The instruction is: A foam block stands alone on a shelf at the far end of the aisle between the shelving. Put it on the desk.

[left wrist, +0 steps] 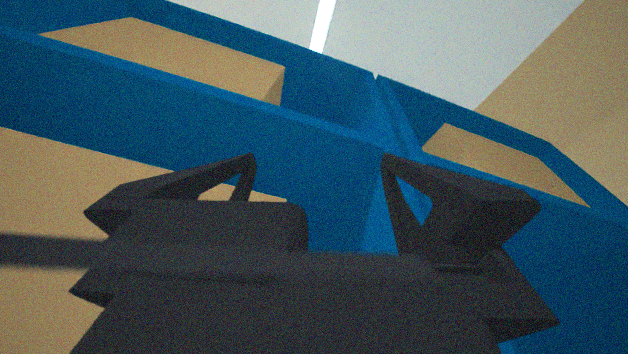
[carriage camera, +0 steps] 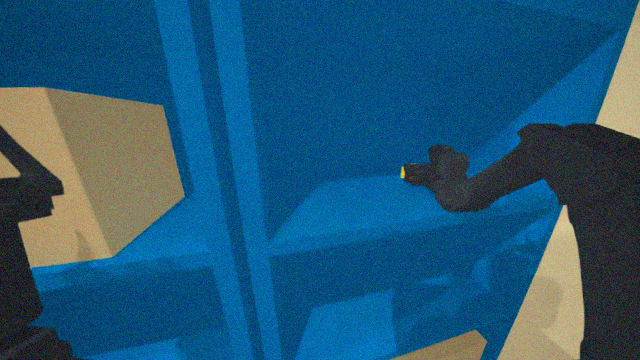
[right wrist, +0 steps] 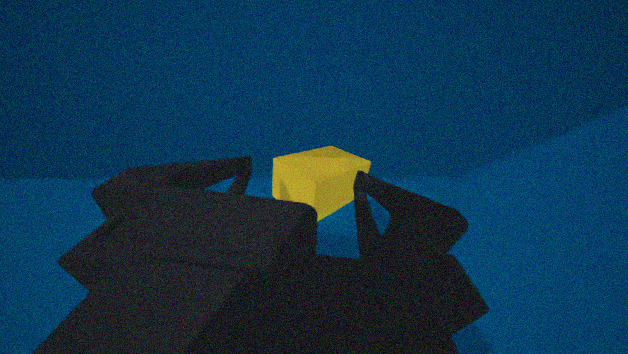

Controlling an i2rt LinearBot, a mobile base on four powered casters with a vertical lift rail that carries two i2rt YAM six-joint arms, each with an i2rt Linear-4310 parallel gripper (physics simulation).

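Places are measured from the left arm's base along level axes (x right, y down, z ahead), in centimetres.
Pixels of known places: left gripper, fingertip midpoint: (left wrist: 316,160); right gripper, fingertip midpoint: (carriage camera: 415,166) (right wrist: 304,170).
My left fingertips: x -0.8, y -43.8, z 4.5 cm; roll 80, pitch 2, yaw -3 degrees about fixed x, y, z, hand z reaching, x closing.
Note:
Behind a point stands the place of what it marks.
The yellow foam block (carriage camera: 403,172) {x 62.3, y -22.6, z 62.7 cm} (right wrist: 310,172) {x 65.4, y -24.9, z 61.0 cm} stands on a blue shelf (carriage camera: 325,205) {x 31.7, y -20.3, z 36.9 cm} (right wrist: 550,235) {x 93.6, y -20.3, z 61.9 cm}. In the carriage camera a thin yellow sliver of it shows at the tip of my right gripper (carriage camera: 411,174) {x 64.9, y -25.9, z 59.1 cm} (right wrist: 305,166) {x 64.9, y -25.9, z 59.1 cm}. That gripper is open and empty. In the right wrist view the block appears in the gap between its fingertips, close to the finger at the picture's right, and the gripper body hides its lower part. My left gripper (left wrist: 316,160) {x -0.8, y -43.8, z 4.5 cm} is open and empty, in front of the shelving; part of it shows at the carriage camera's left edge. The desk does not show.
A large cardboard box (carriage camera: 120,175) {x -7.0, y -33.2, z 22.4 cm} stands in the left bay, beyond a blue upright (carriage camera: 239,100) {x 19.3, y -45.3, z 19.8 cm}. Another box (carriage camera: 450,347) {x 81.2, y 44.1, z 41.6 cm} shows lower down. Boxes (left wrist: 175,55) (left wrist: 505,160) stand on upper shelves. A beige wall (carriage camera: 545,305) {x 107.7, y 19.1, z 39.6 cm} lies right of the shelving, behind my right arm.

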